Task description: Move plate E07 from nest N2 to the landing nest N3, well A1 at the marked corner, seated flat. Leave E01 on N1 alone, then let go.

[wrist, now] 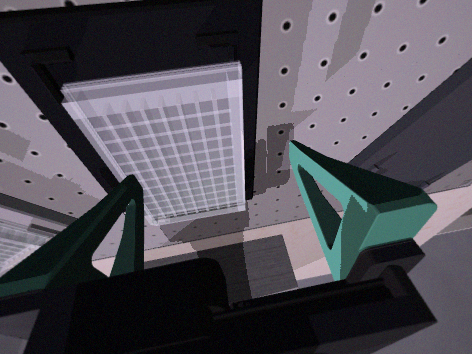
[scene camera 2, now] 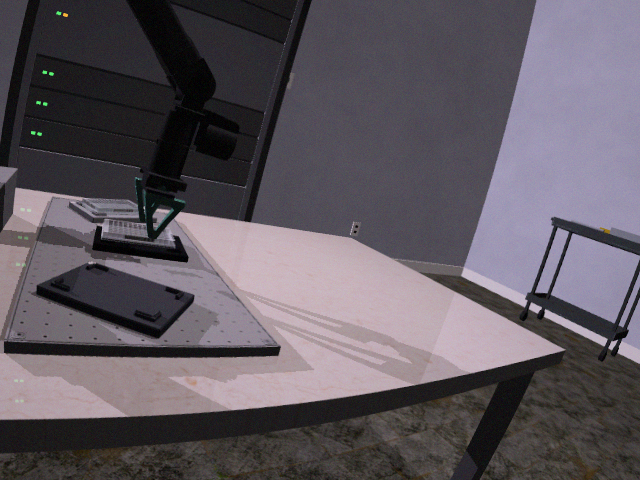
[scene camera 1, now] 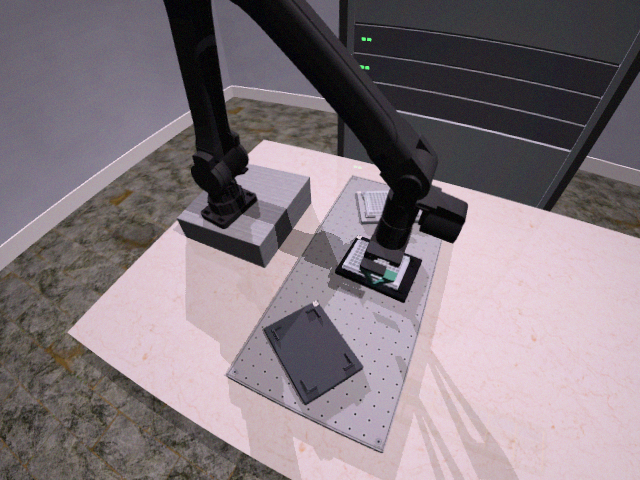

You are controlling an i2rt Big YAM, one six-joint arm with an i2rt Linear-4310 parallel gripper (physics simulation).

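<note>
Plate E07 (scene camera 1: 355,255) (scene camera 2: 119,230) (wrist: 175,125), clear with a grid of wells, lies in the black nest N2 (scene camera 1: 407,293) (scene camera 2: 139,251) (wrist: 150,30). My gripper (scene camera 1: 377,276) (scene camera 2: 147,229) (wrist: 213,164) is open and empty, its green fingers pointing down over the plate. In the wrist view the left fingertip overlaps the plate's left edge; the right one is off to the right of N2. Landing nest N3 (scene camera 1: 312,353) (scene camera 2: 116,299) (wrist: 425,125) is empty and turned at an angle, with a small white corner mark (scene camera 1: 315,303). Plate E01 (scene camera 1: 376,202) (scene camera 2: 111,205) sits on the light nest N1 (scene camera 1: 362,219). Well labels are unreadable.
The nests stand in a row on a perforated board (scene camera 1: 382,413) (scene camera 2: 232,330). The arm's base stands on a grey block (scene camera 1: 248,227) beside the board. A dark rack (scene camera 1: 465,129) rises behind the table. A cart (scene camera 2: 578,315) stands at the far right.
</note>
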